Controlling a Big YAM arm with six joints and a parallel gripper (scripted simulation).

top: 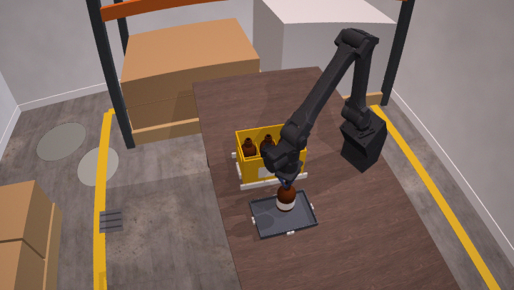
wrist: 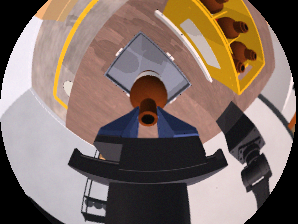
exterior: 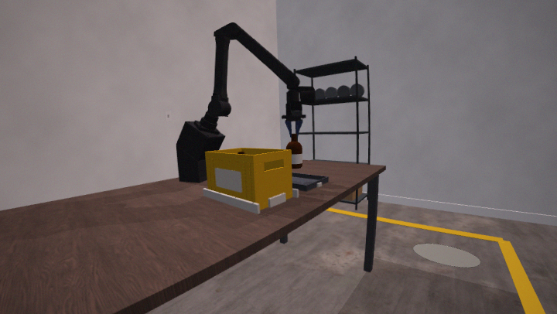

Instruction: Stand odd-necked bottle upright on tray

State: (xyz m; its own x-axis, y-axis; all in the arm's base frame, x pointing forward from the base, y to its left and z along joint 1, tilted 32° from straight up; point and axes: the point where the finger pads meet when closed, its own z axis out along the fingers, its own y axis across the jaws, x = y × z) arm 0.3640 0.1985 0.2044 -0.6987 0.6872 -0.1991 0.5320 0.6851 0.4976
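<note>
Now: the glass bottle 70 mm below my hand. The rest, counted from my hand: dark tray: 210 mm below; yellow crate: 20 mm ahead, 270 mm to the right, 130 mm below.
</note>
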